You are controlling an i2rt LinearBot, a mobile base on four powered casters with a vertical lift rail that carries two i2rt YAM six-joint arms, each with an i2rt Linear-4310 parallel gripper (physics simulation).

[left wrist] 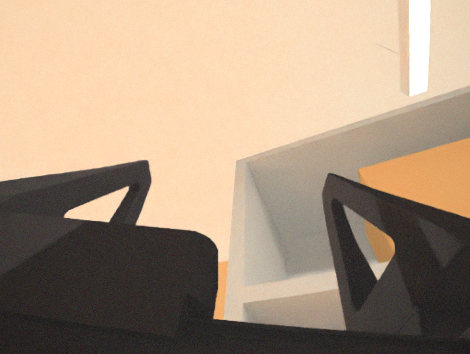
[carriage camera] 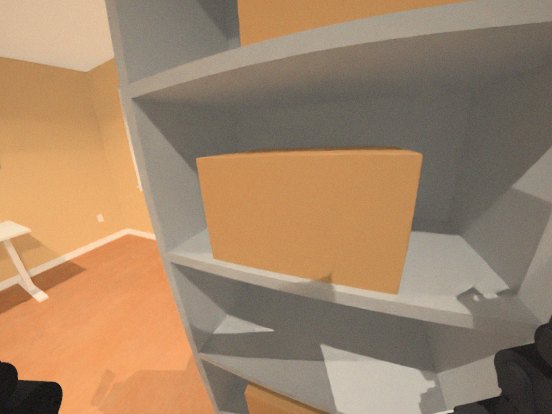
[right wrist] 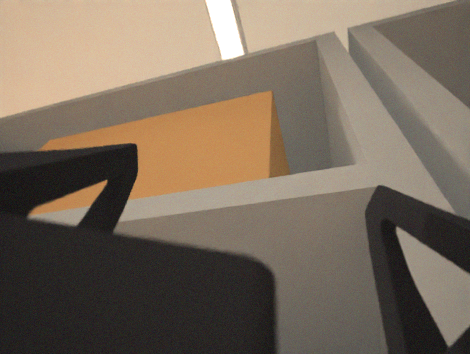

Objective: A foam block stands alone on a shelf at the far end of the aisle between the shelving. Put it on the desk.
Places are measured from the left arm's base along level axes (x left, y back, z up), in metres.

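Pixels of known places: left gripper, fingertip midpoint: (left wrist: 236, 177); right gripper, fingertip midpoint: (right wrist: 254, 178).
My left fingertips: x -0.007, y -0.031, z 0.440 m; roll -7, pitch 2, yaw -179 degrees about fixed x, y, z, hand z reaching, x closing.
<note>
Behind a point stands the place of what it marks.
No foam block that I can make out shows in these views. The white desk (carriage camera: 12, 230) {x 2.093, y -1.394, z -0.158 m} shows in part at the left edge of the carriage view, with one leg on the floor. My left gripper (left wrist: 236, 177) {x -0.007, y -0.031, z 0.440 m} is open and empty, its fingers pointing up past the corner of a grey shelf unit. My right gripper (right wrist: 254, 178) {x -0.688, y -0.020, z 0.443 m} is open and empty, with the upper compartments of the shelving behind its fingers. In the carriage view, dark parts of the two arms show at the bottom corners.
The grey shelf unit (carriage camera: 150, 165) {x -0.028, y -0.433, z 0.371 m} (left wrist: 236, 240) {x -0.004, y -0.427, z 0.687 m} (right wrist: 345, 100) {x -0.791, y -0.075, z 0.699 m} fills most of the carriage view, close in front. A large tan box (carriage camera: 310, 215) {x -0.422, y -0.262, z 0.266 m} stands on its middle shelf. Another tan box (carriage camera: 325, 17) {x -0.447, y -0.250, z 0.591 m} (left wrist: 425, 175) {x -0.418, y -0.264, z 0.759 m} (right wrist: 210, 145) {x -0.642, y -0.163, z 0.690 m} stands above, and a third box (carriage camera: 280, 400) {x -0.330, y -0.331, z -0.532 m} lower down.
</note>
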